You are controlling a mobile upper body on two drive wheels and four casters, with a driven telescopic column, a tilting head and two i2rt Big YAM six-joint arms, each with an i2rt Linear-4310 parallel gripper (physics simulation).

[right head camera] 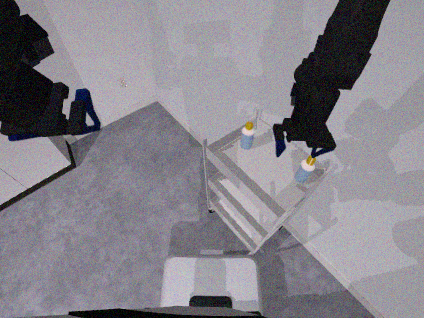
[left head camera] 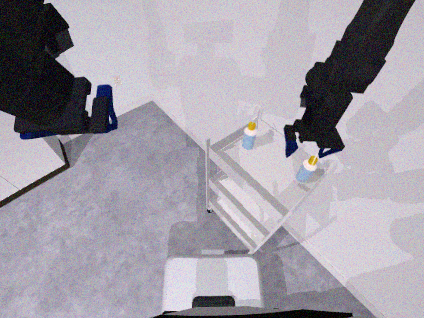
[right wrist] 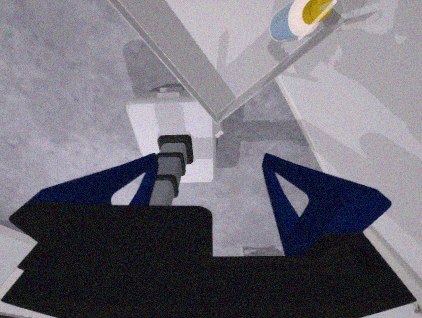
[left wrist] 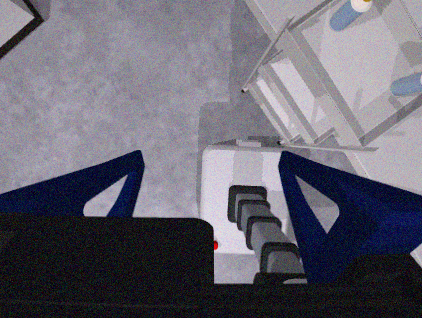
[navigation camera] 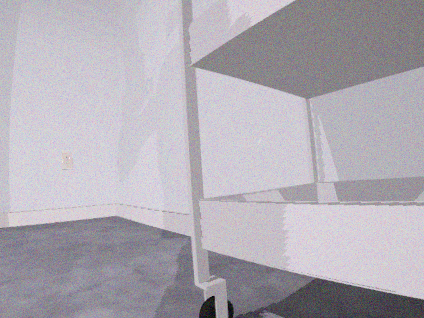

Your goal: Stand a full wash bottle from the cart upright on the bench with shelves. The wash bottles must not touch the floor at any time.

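Frame: origin at the left arm's base, x ahead, y left, z up, level; centimetres.
Seen in the pictures: left gripper, fingertip midpoint: [right head camera: 76, 128] [left head camera: 90, 127] [left wrist: 211, 158]; right gripper, fingertip midpoint: [right head camera: 294, 156] [left head camera: 303, 156] [right wrist: 210, 159].
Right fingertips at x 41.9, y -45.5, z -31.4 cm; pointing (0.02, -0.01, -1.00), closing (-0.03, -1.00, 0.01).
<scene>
A point is followed by its place in that frame.
Two wash bottles with blue lower parts, white tops and yellow caps stand on the top tray of the white cart [left head camera: 248, 180] @(x 54.9, y -37.5, z -64.6 cm) [right head camera: 245, 180] @(x 55.0, y -37.4, z -64.6 cm) [left wrist: 327, 87] @(x 54.3, y -38.1, z -64.6 cm) [right wrist: 185, 50] @(x 51.4, y -39.8, z -64.6 cm). One bottle [left head camera: 248, 137] @(x 72.3, y -38.2, z -55.8 cm) [right head camera: 247, 138] @(x 72.1, y -38.9, z -56.4 cm) [left wrist: 345, 17] @(x 72.6, y -37.7, z -58.1 cm) is near the cart's far left corner. The other bottle [left head camera: 306, 171] @(x 53.4, y -60.5, z -55.8 cm) [right head camera: 304, 172] @(x 53.3, y -60.6, z -56.1 cm) [left wrist: 407, 85] @(x 54.8, y -59.5, z -58.4 cm) [right wrist: 295, 20] @(x 54.8, y -60.3, z -53.5 cm) is near its right side. My right gripper [left head camera: 305, 155] @(x 41.9, y -45.5, z -31.4 cm) [right head camera: 297, 155] @(x 41.9, y -45.5, z -31.4 cm) [right wrist: 210, 159] @(x 41.9, y -45.5, z -31.4 cm) is open and empty, above the cart beside the right bottle's cap. My left gripper [left head camera: 70, 132] [right head camera: 55, 134] [left wrist: 211, 158] @(x 34.0, y 0.0, z -13.9 cm) is open and empty, away at the left. No bench with shelves is recognisable.
A pale surface with a dark edge [left head camera: 30, 172] @(x 87.2, y 130.7, z -109.8 cm) [right head camera: 30, 172] @(x 84.3, y 134.3, z -106.4 cm) lies at the left, below my left gripper. My white base [left head camera: 180, 285] @(x 15.5, y -5.7, z -104.9 cm) [right head camera: 177, 285] @(x 15.0, y -5.1, z -104.8 cm) is at the bottom, close to the cart. Pale walls meet behind the cart. The cart's post [navigation camera: 194, 150] @(x 68.1, y -20.0, z -104.1 cm) and caster stand close in the navigation view.
</scene>
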